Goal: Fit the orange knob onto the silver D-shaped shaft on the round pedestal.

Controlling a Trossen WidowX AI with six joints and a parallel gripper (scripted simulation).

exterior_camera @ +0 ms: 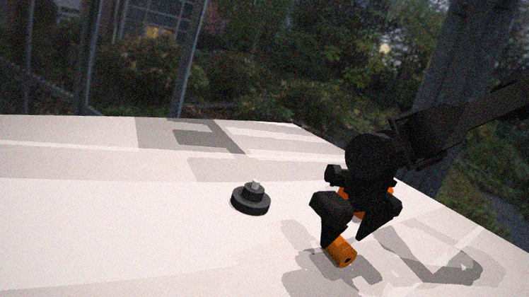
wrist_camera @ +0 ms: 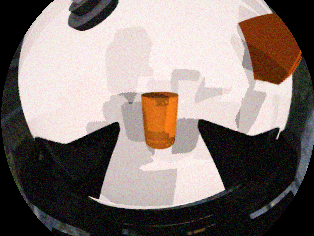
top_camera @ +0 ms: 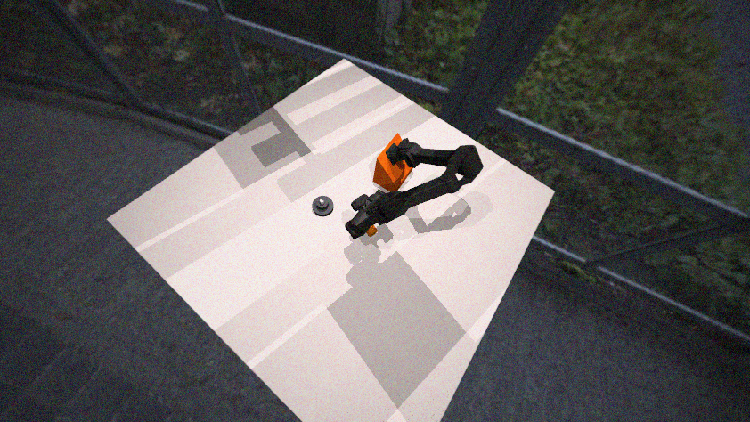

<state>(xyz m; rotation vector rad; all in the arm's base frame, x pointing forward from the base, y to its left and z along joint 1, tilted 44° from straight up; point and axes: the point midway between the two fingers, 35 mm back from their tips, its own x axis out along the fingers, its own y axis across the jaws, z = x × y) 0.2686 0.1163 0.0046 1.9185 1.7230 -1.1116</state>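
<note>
The orange knob lies 1 cm behind my gripper tip, 1 cm to the right of it and 1 cm below it. Round my gripper tip: pedestal (3 cm ahead, 20 cm to the right).
</note>
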